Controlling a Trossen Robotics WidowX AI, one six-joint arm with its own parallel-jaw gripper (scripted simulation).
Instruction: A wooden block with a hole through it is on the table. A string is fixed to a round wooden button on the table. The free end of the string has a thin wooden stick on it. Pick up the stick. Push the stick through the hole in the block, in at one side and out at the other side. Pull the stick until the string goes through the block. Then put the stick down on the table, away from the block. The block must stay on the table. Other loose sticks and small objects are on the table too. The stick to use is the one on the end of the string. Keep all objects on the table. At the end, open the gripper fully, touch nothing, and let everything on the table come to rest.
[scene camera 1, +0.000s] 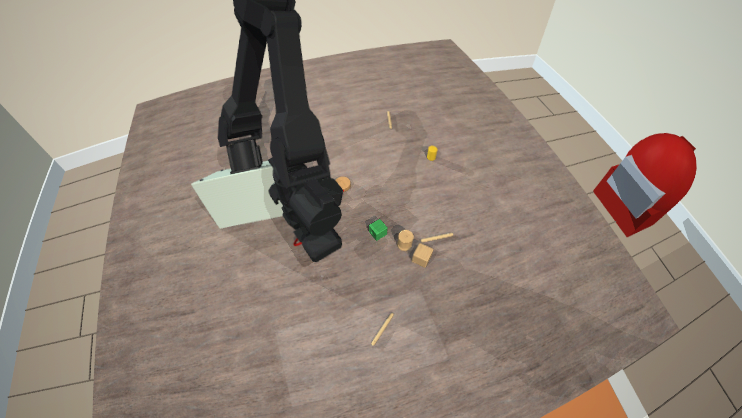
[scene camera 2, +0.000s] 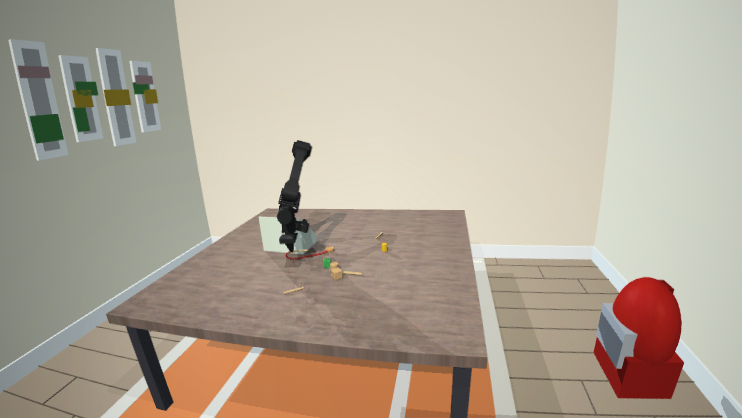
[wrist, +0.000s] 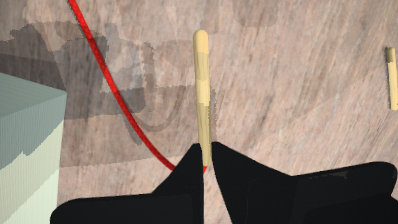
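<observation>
My gripper (scene camera 1: 309, 238) is there for me to see, and the wrist view has my gripper too (wrist: 205, 149).
</observation>
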